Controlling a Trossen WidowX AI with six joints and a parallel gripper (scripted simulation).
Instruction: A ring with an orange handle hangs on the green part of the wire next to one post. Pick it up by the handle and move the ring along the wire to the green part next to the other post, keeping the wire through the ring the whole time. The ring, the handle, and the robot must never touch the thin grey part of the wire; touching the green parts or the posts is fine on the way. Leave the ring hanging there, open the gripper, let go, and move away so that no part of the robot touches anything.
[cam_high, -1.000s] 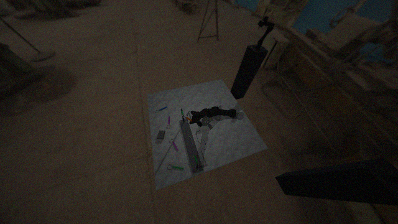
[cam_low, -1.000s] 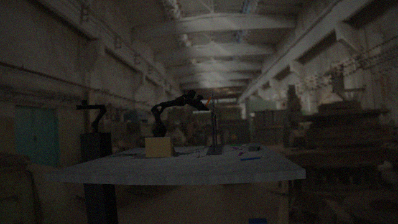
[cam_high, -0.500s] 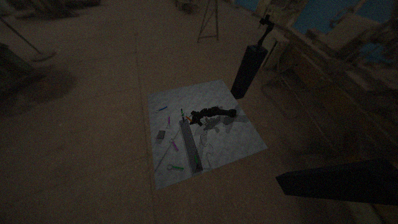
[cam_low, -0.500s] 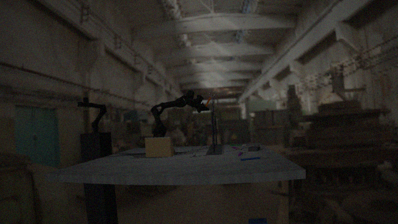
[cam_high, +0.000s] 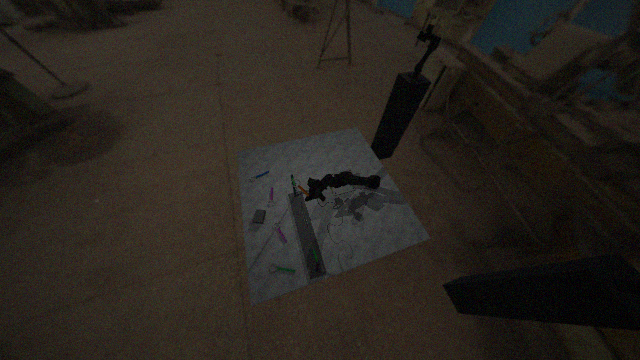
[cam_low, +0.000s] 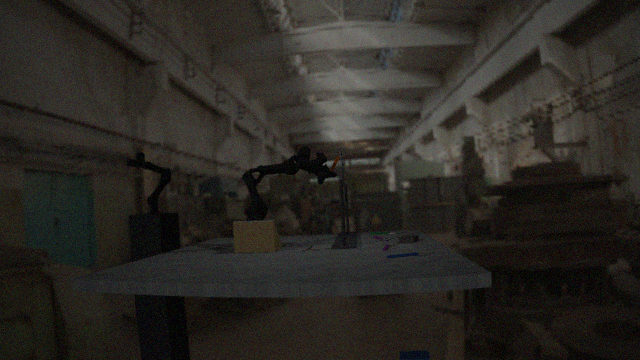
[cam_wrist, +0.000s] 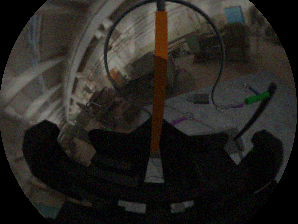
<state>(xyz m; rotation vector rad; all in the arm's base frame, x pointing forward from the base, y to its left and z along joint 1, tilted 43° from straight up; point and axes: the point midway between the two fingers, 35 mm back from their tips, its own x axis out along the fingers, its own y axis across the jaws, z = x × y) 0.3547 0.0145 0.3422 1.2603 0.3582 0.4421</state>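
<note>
The ring with orange handle is 1 cm ahead of my gripper tip, 5 cm to the right of it and 8 cm above it. The rest, counted from my gripper tip: grey block: 34 cm ahead, 14 cm to the right, 33 cm below.
</note>
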